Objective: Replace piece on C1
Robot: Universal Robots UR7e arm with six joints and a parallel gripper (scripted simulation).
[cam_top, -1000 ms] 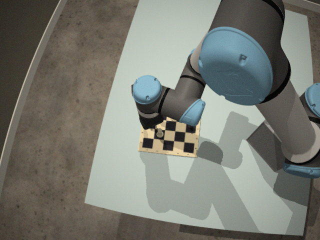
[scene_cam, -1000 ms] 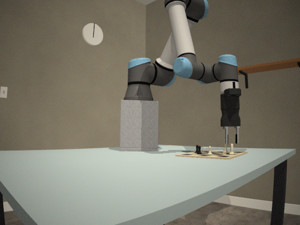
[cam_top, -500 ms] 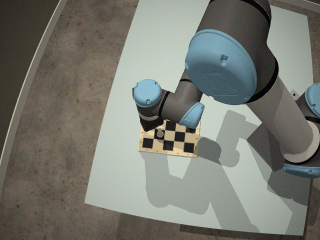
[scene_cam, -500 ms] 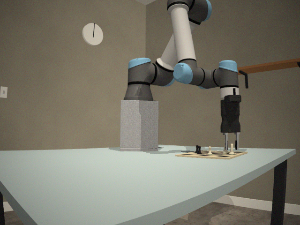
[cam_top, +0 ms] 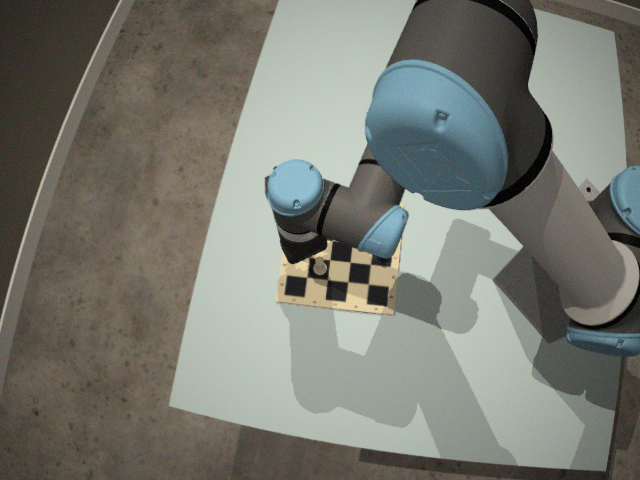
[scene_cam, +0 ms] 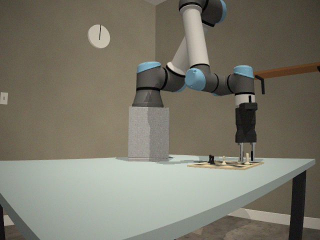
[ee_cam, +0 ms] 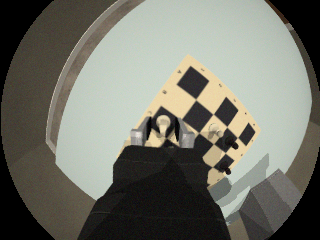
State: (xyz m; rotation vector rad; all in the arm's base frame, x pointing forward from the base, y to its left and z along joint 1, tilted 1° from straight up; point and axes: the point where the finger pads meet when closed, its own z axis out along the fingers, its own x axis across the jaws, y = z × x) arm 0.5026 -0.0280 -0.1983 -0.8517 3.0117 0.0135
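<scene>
The white king lies 4 cm to the left of my hand and 4 cm behind it. The rest, counted from my hand: white pawn 8 cm behind, 4 cm to the right, 2 cm below; chessboard 8 cm behind, 3 cm below.
</scene>
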